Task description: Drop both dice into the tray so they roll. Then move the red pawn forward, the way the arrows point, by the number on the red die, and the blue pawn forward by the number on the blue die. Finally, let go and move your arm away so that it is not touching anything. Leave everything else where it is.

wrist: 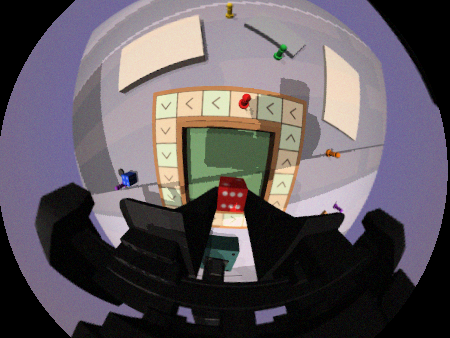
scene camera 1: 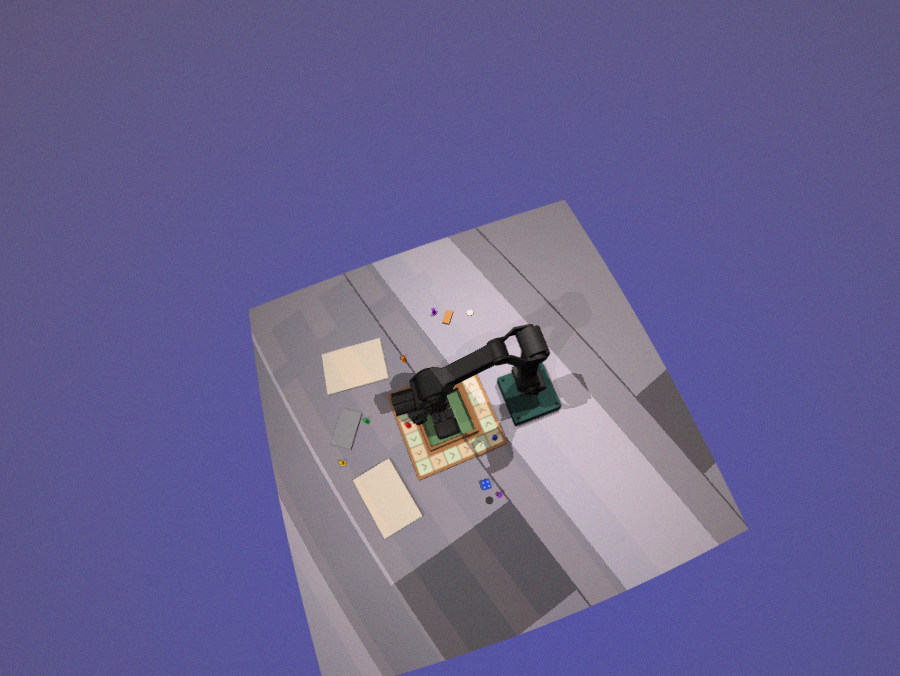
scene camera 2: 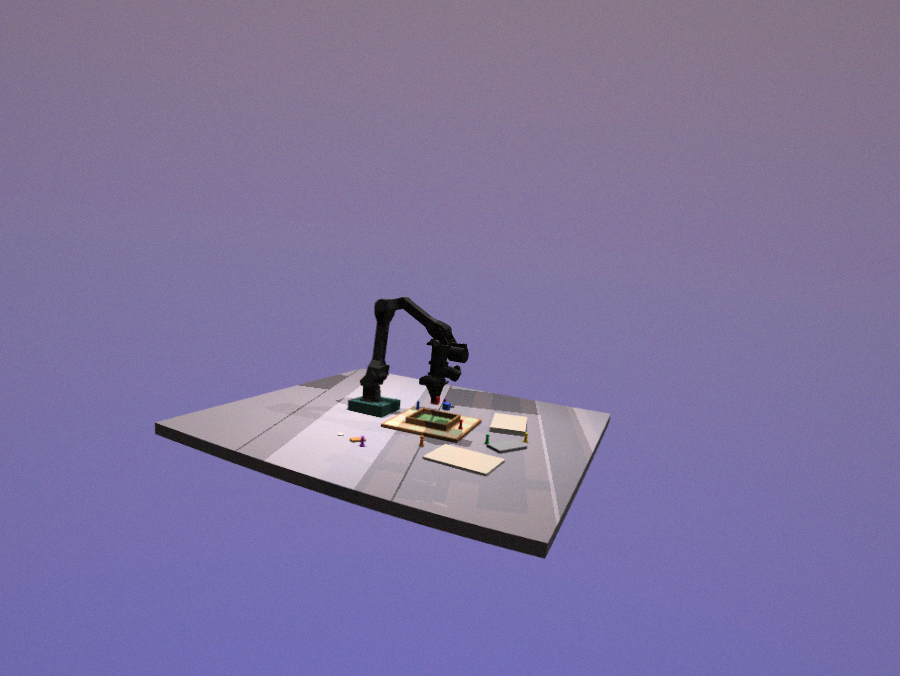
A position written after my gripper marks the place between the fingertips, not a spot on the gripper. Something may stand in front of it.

Note:
I see my gripper (scene camera 1: 441, 410) and a green tray (scene camera 1: 463, 418).
My gripper is seen too in the wrist view (wrist: 231, 192) and in scene camera 2 (scene camera 2: 435, 401). The green tray shows as well in the wrist view (wrist: 212, 152).

